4 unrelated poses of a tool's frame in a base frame.
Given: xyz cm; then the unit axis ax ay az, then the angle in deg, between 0 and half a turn.
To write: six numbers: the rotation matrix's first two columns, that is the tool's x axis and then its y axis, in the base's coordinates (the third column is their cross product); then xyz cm. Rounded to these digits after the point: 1 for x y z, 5 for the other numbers.
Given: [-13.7 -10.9 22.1 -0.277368 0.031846 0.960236 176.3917]
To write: [-0.84430 0.04278 -0.53415 -0.07808 -0.99599 0.04364 -13.7 -10.9 22.1]
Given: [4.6 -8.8 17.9 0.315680 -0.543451 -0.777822 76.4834]
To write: [0.31009 -0.88774 0.34025 0.62482 0.46004 0.63085 4.6 -8.8 17.9]
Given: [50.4 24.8 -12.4 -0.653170 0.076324 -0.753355 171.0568]
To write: [-0.13977 -0.21621 0.96629 0.01801 -0.97626 -0.21584 50.4 24.8 -12.4]
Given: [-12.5 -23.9 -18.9 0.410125 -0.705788 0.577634 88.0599]
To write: [0.19636 0.29764 0.93427 -0.85696 0.51513 0.01600 -12.5 -23.9 -18.9]
